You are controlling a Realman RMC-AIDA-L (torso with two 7-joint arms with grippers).
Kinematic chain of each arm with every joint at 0, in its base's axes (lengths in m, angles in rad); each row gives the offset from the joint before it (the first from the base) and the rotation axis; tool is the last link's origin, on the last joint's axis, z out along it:
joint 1: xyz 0 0 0.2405 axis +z
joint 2: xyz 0 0 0 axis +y
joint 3: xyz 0 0 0.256 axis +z
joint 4: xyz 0 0 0 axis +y
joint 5: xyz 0 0 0.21 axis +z
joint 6: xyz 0 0 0 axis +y
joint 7: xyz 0 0 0.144 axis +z
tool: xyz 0 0 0
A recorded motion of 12 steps. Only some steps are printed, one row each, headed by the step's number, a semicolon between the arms.
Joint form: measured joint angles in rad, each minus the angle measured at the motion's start. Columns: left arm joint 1, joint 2, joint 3, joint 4, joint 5, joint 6, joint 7; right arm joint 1, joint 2, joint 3, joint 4, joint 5, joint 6, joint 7.
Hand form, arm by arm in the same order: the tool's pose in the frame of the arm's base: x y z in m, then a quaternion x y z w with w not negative. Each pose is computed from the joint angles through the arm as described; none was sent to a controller.
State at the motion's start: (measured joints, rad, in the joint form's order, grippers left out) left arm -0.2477 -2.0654 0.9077 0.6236 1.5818 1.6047 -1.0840; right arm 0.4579 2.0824 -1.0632 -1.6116 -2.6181 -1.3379 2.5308
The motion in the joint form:
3: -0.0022 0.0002 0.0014 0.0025 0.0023 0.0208 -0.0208; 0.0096 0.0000 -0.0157 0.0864 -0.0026 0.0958 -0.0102
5: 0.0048 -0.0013 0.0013 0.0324 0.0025 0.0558 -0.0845; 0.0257 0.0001 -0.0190 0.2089 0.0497 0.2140 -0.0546
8: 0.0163 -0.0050 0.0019 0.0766 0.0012 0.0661 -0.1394; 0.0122 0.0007 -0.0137 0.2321 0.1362 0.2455 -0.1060
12: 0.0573 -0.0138 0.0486 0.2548 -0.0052 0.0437 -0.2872; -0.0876 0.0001 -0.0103 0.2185 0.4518 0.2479 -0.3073
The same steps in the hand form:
3: -0.2952 0.2617 0.0042 -0.90528 -0.17339 -0.33913 0.18814; 0.2119 0.3905 0.1028 -0.83768 0.35348 -0.01164 0.41618
5: -0.2906 0.2593 0.0085 -0.90214 -0.18537 -0.35068 0.16973; 0.2217 0.4032 0.0883 -0.83764 0.35491 0.01082 0.41507
8: -0.2877 0.2593 0.0136 -0.90025 -0.19396 -0.35343 0.16438; 0.2215 0.4031 0.0847 -0.84306 0.34991 0.04062 0.40639
12: -0.2757 0.2643 0.0281 -0.90583 -0.20063 -0.33631 0.16160; 0.2184 0.3836 0.0837 -0.86291 0.31638 0.13243 0.37115

